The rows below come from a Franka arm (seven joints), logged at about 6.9 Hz.
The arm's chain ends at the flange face. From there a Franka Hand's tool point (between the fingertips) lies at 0.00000 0.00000 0.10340 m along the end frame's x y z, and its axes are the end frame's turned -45 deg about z.
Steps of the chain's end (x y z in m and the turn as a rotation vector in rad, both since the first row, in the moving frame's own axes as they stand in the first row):
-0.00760 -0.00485 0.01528 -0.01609 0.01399 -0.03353
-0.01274 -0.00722 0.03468 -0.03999 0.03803 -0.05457
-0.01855 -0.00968 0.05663 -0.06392 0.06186 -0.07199
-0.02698 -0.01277 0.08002 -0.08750 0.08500 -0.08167
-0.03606 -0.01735 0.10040 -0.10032 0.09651 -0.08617
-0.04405 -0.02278 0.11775 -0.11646 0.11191 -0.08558
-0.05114 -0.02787 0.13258 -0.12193 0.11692 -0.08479
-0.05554 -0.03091 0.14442 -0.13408 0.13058 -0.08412
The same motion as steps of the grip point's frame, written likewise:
-0.00206 -0.00660 0.01526 -0.02127 -0.00148 -0.03353
-0.00389 -0.00841 0.03452 -0.05517 -0.00139 -0.05457
-0.00609 -0.01078 0.05622 -0.08894 -0.00146 -0.07199
-0.00972 -0.01553 0.07925 -0.12198 -0.00177 -0.08167
-0.01289 -0.02343 0.09940 -0.13918 -0.00269 -0.08617
-0.01466 -0.03064 0.11641 -0.16148 -0.00322 -0.08558
-0.01608 -0.03849 0.13111 -0.16889 -0.00354 -0.08479
-0.01686 -0.04190 0.14262 -0.18714 -0.00247 -0.08412

